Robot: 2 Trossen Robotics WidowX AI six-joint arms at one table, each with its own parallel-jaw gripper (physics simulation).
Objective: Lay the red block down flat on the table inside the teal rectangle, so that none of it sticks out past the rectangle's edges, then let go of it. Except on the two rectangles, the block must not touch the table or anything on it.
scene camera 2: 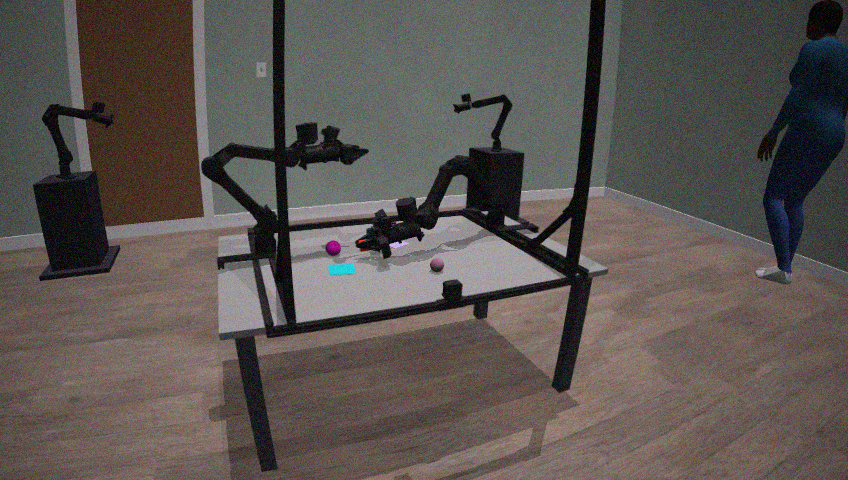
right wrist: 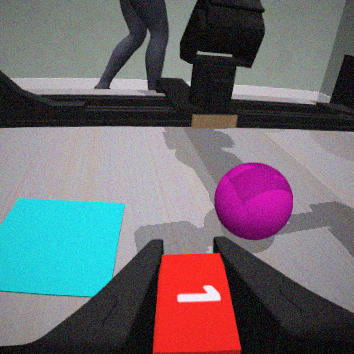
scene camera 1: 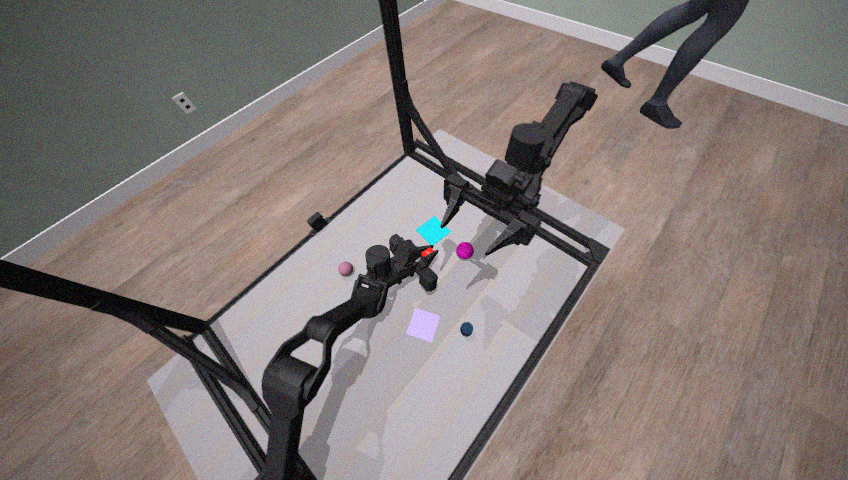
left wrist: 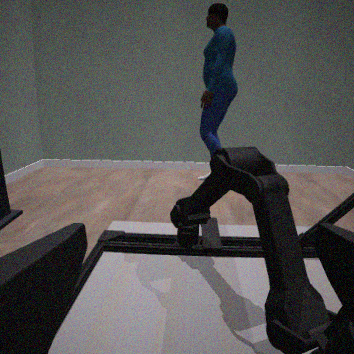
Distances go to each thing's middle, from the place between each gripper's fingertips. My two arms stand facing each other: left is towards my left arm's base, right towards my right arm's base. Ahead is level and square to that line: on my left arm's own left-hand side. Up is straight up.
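The magenta ball point(right wrist: 252, 200) is 60 mm to the left of my right hand, 60 mm ahead of it and 30 mm below it. From that same right hand I find the lilac rectangle point(scene camera 1: 423, 324) 180 mm to the right, 100 mm ahead and 50 mm below, while the teal rectangle point(right wrist: 62, 247) is 70 mm to the left, 60 mm behind and 50 mm below.
As for my left gripper, it is 13 cm to the right of the magenta ball, 6 cm past it and 32 cm above it. Counted from my left hand, the lilac rectangle is 11 cm to the right, 2 cm behind and 34 cm below, and the teal rectangle is 14 cm to the left, 19 cm behind and 34 cm below.
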